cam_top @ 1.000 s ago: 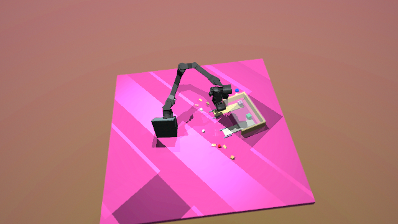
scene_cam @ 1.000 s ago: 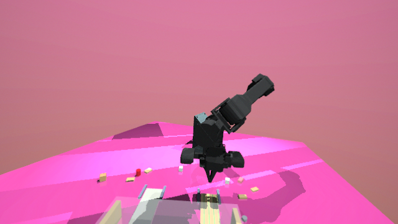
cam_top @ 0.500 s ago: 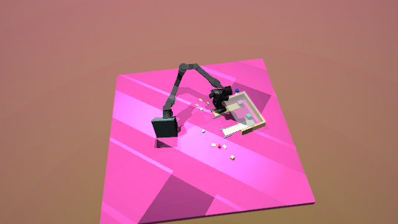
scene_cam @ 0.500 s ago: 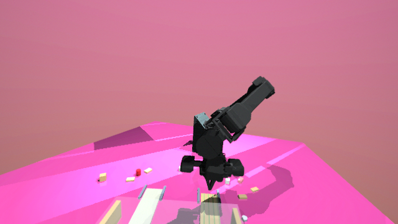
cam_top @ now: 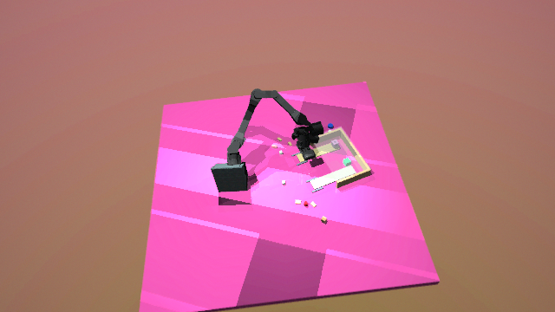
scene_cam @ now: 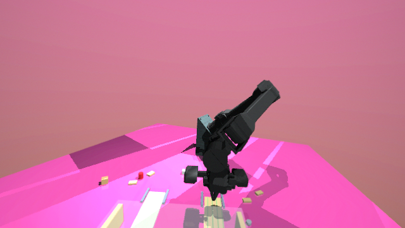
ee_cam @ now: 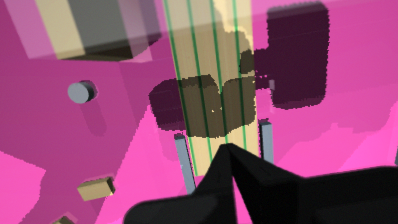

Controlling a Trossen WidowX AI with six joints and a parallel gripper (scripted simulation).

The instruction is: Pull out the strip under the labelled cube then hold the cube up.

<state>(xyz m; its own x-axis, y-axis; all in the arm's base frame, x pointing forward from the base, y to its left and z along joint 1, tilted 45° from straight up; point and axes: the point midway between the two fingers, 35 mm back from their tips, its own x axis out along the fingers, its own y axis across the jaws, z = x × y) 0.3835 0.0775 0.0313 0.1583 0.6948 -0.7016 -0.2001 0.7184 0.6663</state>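
My gripper tip is now 30 mm short of the grey ball, 110 mm to the right of it and 20 mm above it. Round my gripper tip: white strip: 120 mm ahead, 170 mm to the right, 20 mm below; then blue ball: 200 mm ahead, 190 mm to the left, 20 mm below.
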